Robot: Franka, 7 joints.
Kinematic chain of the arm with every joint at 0, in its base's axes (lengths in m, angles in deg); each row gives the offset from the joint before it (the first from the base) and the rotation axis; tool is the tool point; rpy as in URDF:
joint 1: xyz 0 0 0.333 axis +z
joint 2: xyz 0 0 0 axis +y
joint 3: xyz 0 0 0.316 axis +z
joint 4: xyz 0.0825 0 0 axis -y
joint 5: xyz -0.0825 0 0.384 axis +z
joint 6: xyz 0 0 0 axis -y
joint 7: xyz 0.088 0 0 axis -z
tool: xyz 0 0 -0.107 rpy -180 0 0
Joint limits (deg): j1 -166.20..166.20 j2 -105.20..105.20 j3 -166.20..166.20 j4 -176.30..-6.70 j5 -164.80..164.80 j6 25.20..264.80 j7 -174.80..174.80
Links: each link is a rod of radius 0.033 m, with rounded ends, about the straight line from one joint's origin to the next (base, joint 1, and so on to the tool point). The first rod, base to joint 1, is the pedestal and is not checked.
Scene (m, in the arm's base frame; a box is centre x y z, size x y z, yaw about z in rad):
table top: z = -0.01
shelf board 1: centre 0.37 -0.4 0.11 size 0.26 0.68 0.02 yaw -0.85
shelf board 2: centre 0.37 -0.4 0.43 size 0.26 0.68 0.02 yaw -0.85
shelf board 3: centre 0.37 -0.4 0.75 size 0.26 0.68 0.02 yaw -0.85
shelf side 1: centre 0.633 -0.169 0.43 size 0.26 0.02 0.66 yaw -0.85
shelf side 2: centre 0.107 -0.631 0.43 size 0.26 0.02 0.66 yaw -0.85
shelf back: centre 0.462 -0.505 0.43 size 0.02 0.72 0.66 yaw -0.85
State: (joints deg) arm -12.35 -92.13 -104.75 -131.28 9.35 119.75 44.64
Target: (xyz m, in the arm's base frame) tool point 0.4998 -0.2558 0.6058
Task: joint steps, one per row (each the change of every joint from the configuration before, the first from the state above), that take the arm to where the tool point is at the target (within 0.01 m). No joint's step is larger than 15 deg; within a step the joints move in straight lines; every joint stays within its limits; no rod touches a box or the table.
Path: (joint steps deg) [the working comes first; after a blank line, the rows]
Joints at the target: 67.21 -54.50 -70.85 -110.82 10.52 133.85 44.64
Straight joint move there: touches shelf board 2, shelf side 2.

1: 0.67 1.98 9.25 -2.16 9.21 1.92 -12.51
2: 0.66 1.99 9.26 -2.17 9.20 1.92 -12.51
3: 0.67 1.98 9.25 -2.16 9.21 1.92 -12.51
4: 0.67 1.99 9.26 -2.16 9.21 1.92 -12.51
5: 0.66 1.98 9.25 -2.17 9.21 1.92 -12.50
6: 12.71 4.62 -2.06 5.21 -7.48 0.75 10.42
7: 12.70 4.62 -2.06 5.22 -7.48 0.75 10.42
8: 12.71 4.61 -2.07 5.21 -7.48 0.75 10.43
9: 12.70 4.62 -2.06 5.21 -7.48 0.75 10.42
10: 12.71 4.62 -2.06 5.22 -7.47 0.75 10.43
11: 12.70 4.62 -2.06 5.21 -7.48 0.75 10.42

